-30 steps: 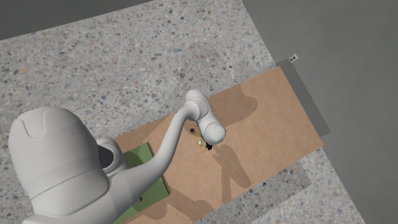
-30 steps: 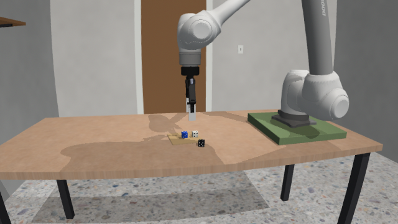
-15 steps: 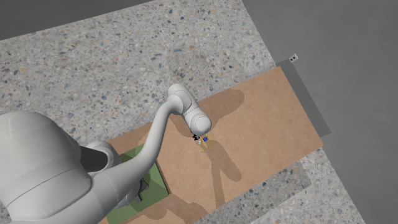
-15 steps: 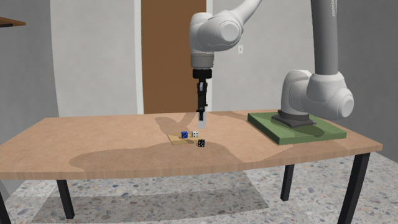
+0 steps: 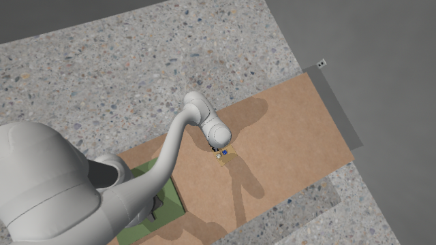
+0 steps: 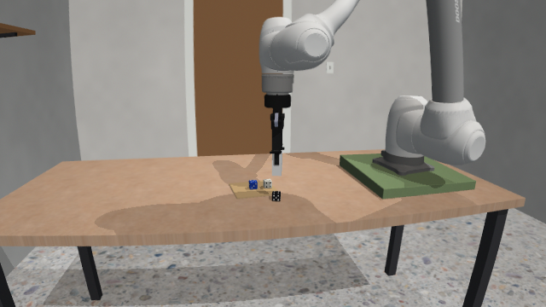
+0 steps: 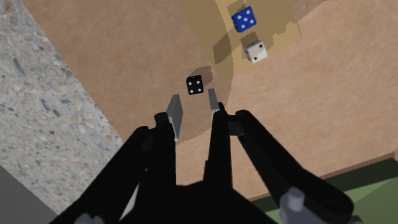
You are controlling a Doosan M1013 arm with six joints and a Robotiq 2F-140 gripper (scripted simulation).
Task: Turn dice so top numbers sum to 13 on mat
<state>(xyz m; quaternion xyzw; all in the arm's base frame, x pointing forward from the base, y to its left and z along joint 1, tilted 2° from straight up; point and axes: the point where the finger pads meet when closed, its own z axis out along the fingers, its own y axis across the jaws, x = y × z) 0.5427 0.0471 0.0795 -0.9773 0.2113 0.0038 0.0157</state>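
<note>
Now: the black die 11 cm below my hand. Round my hand: white die: 11 cm to the right, 10 cm below, 1 cm behind; blue die: 11 cm to the right, 10 cm below, 4 cm ahead; tan mat: 12 cm below, 11 cm to the right, 4 cm ahead.
</note>
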